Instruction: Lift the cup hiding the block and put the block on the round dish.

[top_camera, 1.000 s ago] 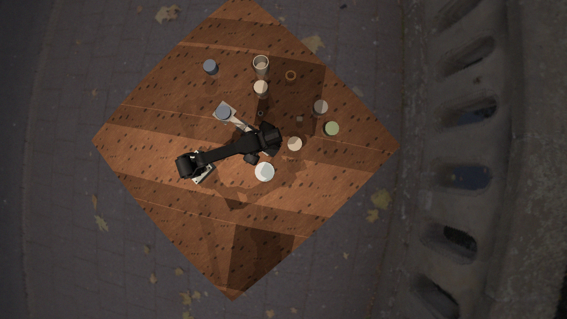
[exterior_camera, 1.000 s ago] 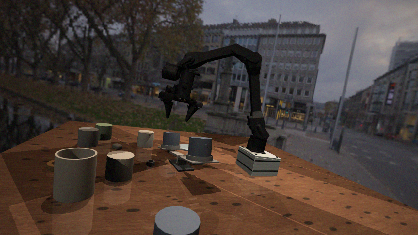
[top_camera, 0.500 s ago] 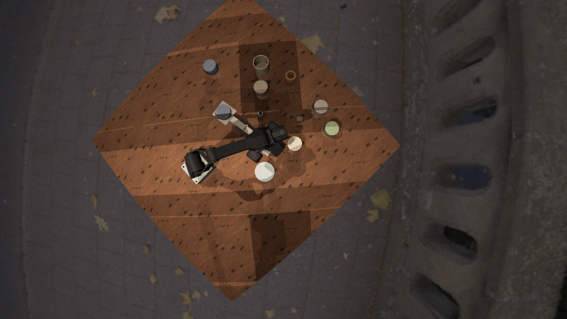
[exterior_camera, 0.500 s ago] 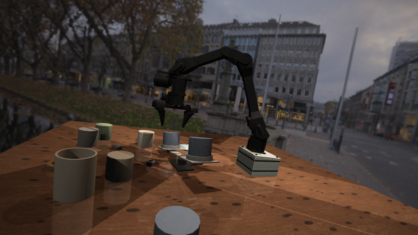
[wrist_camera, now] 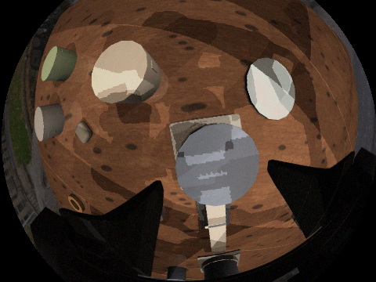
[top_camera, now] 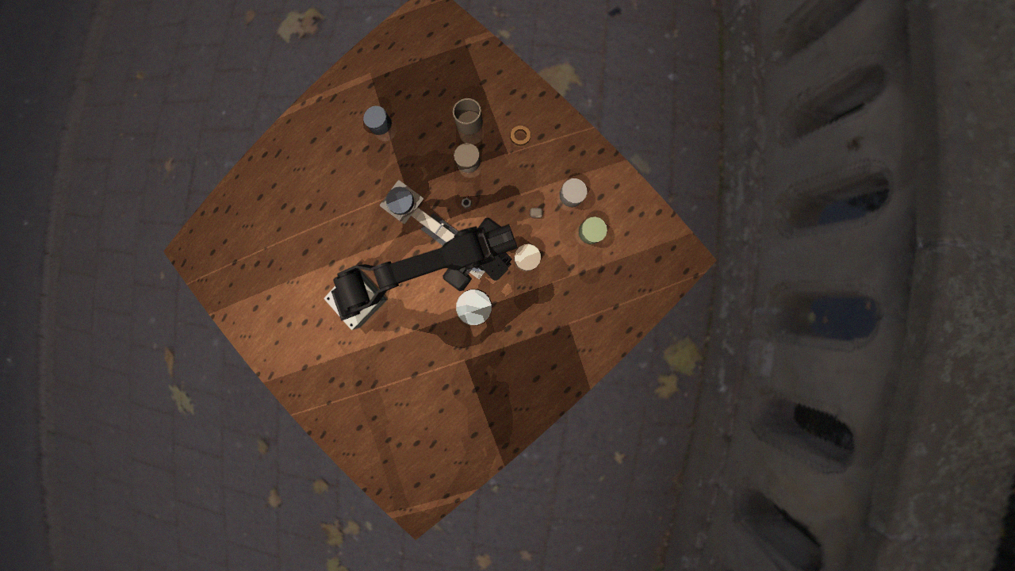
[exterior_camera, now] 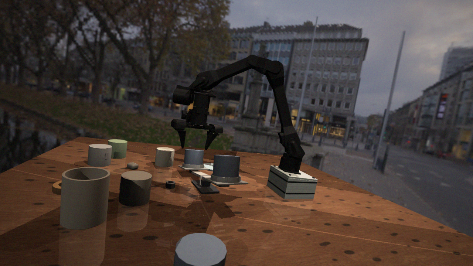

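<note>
Now: gripper tip 5 cm above the grey block. From my gripper tip the other things lie so: blue-grey cup 2 cm to the right, 3 cm below; round pale dish 9 cm behind, 11 cm to the right, 9 cm below; balance 5 cm behind, 13 cm to the left, 6 cm below.
</note>
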